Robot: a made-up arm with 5 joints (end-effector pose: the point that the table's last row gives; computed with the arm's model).
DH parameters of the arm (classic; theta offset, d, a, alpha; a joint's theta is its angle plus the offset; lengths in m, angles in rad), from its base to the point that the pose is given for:
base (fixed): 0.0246 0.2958 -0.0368 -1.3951
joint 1: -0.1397 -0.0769 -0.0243 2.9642
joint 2: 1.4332 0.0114 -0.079 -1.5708
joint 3: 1.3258 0 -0.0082 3.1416
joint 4: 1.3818 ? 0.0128 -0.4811
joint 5: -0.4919 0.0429 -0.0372 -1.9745
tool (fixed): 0.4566 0.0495 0 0
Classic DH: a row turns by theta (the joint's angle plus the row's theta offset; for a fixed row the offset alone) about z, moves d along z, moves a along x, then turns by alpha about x.
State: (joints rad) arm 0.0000 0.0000 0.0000 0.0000 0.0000
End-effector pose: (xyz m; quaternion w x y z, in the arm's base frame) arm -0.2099 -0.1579 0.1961 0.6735 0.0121 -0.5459 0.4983
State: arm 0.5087 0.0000 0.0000 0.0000 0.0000
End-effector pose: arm -0.2219 -0.1749 0.2898 0.7652 0.1550 -0.3580 0.5122
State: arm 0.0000 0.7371 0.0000 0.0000 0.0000
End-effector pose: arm -0.1150 -0.1579 0.1162 0.4316 -0.1682 -0.7519 0.4691
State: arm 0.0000 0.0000 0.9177 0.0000 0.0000
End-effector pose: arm -0.2099 -0.1336 0.2532 0.6091 -0.2875 -0.2688 0.6885
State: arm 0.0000 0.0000 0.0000 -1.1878 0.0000
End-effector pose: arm -0.2099 -0.1209 0.2548 0.5649 -0.3669 -0.1736 0.7185
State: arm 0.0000 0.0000 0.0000 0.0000 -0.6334
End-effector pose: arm -0.2078 -0.1560 0.2326 0.7178 -0.0984 -0.2842 0.6279
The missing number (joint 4, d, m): -0.145
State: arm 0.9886 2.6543 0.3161 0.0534 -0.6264
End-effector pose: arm 0.0043 -0.1326 0.1520 0.3090 -0.5548 -0.7104 0.3035
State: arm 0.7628 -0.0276 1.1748 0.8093 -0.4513
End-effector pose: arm -0.1712 -0.1639 0.3804 0.6854 0.0764 0.0248 0.7237
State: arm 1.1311 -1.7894 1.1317 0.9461 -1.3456
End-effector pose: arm 0.0879 -0.0996 0.3341 0.0843 -0.5932 -0.7080 -0.3738
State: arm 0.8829 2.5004 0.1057 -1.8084 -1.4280
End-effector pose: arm 0.0186 -0.0094 0.1726 0.6251 -0.7155 0.2290 -0.2117
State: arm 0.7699 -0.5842 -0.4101 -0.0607 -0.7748
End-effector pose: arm -0.1379 -0.1809 0.4222 0.7379 0.3761 0.2110 0.5191
